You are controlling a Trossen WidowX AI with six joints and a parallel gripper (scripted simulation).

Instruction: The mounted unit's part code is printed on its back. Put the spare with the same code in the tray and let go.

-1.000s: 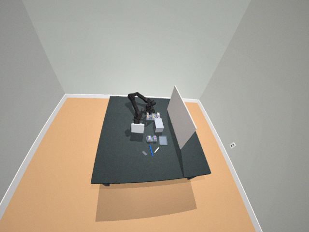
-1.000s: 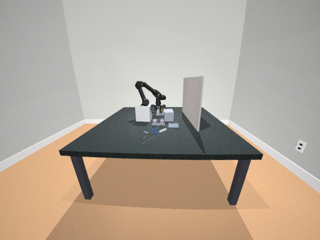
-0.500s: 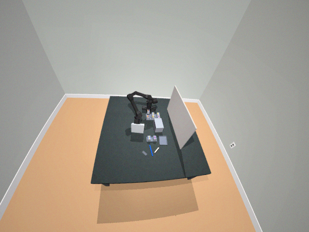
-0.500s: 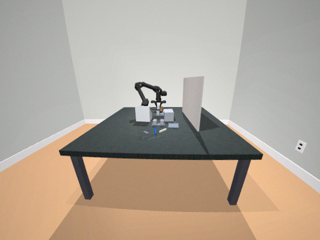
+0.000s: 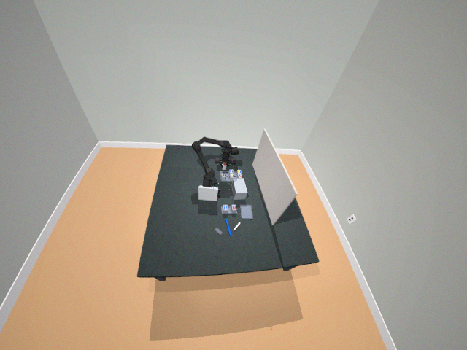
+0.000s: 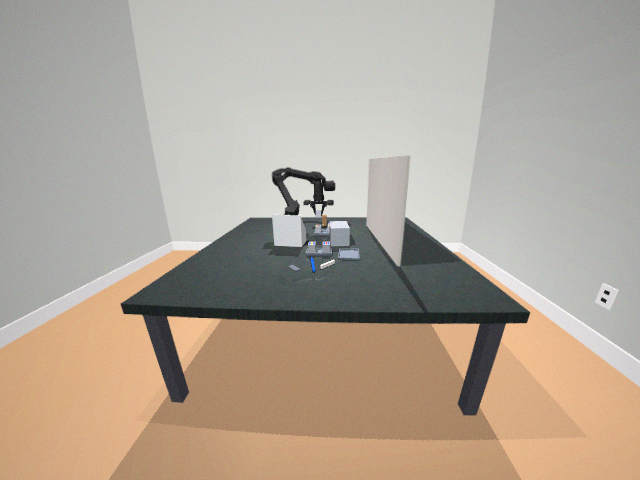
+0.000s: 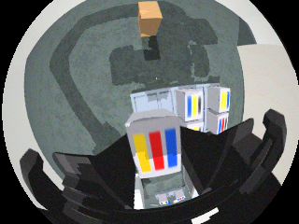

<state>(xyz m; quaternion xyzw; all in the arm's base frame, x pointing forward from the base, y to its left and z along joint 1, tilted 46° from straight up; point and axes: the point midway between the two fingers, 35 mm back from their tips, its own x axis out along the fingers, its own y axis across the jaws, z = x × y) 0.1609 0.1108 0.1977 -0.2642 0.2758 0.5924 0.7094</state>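
The grey tray is 16 cm ahead of my gripper tip, 42 cm to the right of it and 10 cm below it. Round my gripper tip: tall panel (35 cm ahead, 21 cm to the right, 12 cm above); then orange block (4 cm ahead, 17 cm to the left, 7 cm below); then grey spare (3 cm above).
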